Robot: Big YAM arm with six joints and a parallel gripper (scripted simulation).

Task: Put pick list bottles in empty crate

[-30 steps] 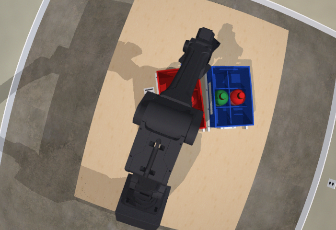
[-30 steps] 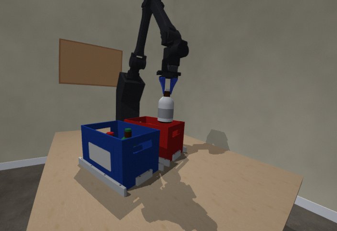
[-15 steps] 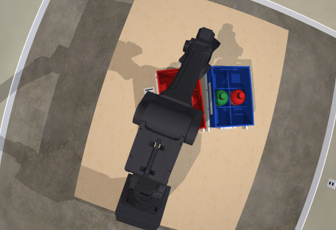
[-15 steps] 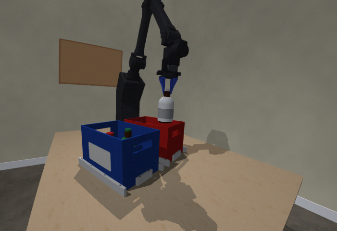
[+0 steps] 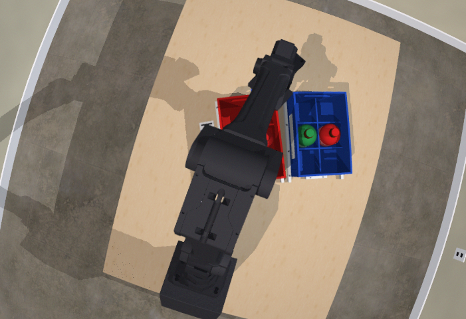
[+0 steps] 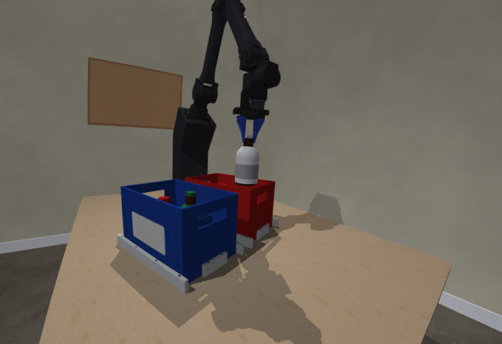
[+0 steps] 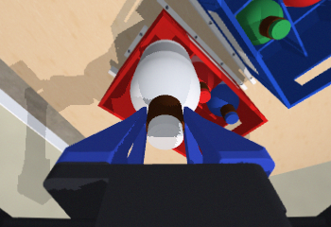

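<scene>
Now: hand 60 mm above the white-label bottle. From my hand the other things lie so: red crate: 110 mm behind, 240 mm below; green-label bottle: 30 mm behind, 170 mm to the right, 230 mm below; blue-label bottle: 170 mm behind, 70 mm to the right, 230 mm below.
</scene>
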